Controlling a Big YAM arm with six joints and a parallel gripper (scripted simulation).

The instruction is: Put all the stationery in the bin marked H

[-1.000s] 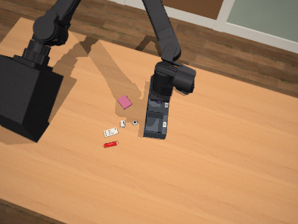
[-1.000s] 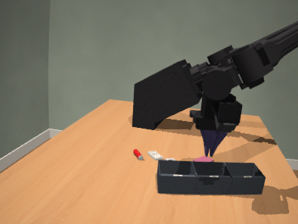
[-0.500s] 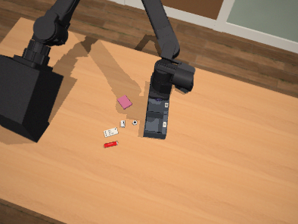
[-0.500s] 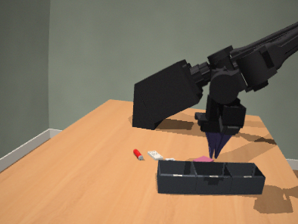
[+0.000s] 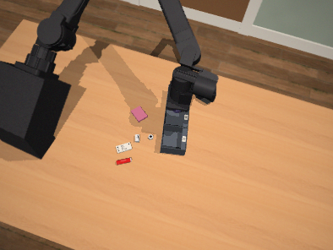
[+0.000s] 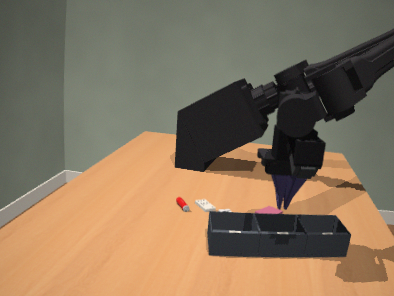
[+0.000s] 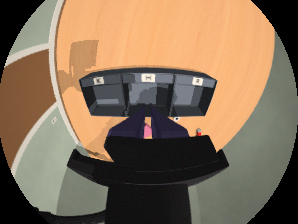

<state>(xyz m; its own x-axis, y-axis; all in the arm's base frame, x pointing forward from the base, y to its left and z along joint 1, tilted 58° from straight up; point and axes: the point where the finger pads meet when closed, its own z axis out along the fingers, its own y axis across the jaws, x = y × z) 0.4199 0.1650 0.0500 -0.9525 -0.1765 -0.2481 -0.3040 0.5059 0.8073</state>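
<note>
Now: hand 6 cm above the dark three-part bin row. From my hand the other things lie so: black-and-white ring: 9 cm to the right, 8 cm below, 5 cm behind; white domino-like tile: 17 cm to the right, 11 cm behind, 8 cm below; pink sticky-note pad: 13 cm behind, 8 cm below, 3 cm to the right.
</note>
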